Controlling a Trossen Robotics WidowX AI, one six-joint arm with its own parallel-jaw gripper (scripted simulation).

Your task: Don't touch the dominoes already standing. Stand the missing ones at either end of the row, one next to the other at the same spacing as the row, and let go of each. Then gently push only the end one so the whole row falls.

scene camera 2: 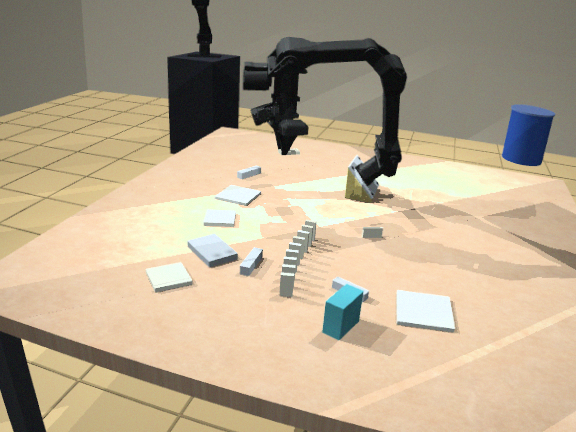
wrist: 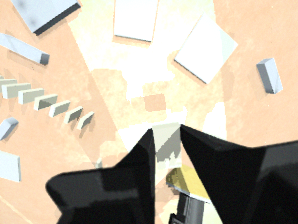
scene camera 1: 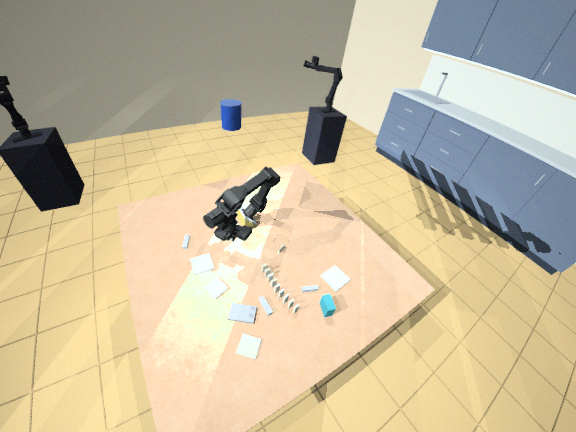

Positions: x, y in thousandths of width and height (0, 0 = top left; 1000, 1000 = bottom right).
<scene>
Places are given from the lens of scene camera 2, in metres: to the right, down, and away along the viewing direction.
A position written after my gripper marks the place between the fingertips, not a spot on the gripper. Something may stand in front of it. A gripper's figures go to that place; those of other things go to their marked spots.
my gripper (scene camera 2: 490, 355): -0.01, -0.16, 1.26
teal block (scene camera 2: 595, 721): 0.09, 0.16, 0.84
grey tile (scene camera 2: 728, 719): 0.25, 0.18, 0.95
The marked spots on the grey tile and the teal block are 0.19 m apart.
</scene>
